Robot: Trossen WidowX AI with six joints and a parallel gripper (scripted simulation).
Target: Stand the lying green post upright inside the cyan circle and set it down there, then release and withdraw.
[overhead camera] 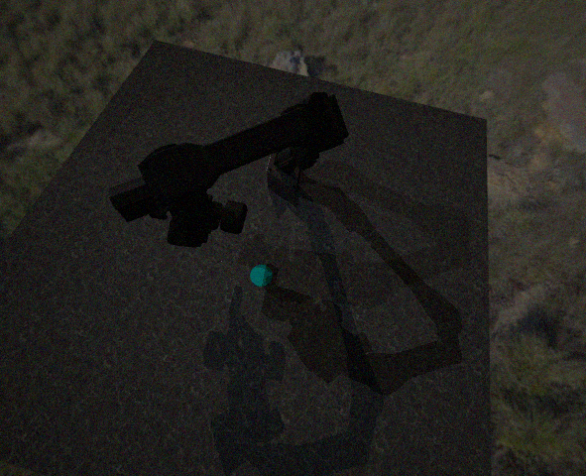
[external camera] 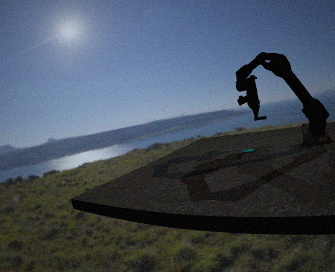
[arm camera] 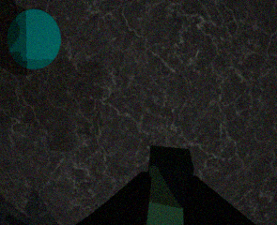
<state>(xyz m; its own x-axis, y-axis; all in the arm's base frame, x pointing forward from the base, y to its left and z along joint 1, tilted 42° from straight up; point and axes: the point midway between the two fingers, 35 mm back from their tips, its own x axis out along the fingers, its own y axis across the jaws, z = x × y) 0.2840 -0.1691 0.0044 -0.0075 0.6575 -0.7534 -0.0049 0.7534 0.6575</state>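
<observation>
My gripper tip is 50 mm short of the cyan circle, 130 mm to the right of it and 140 mm above it. Also, from my gripper tip: green post 20 mm behind.
</observation>
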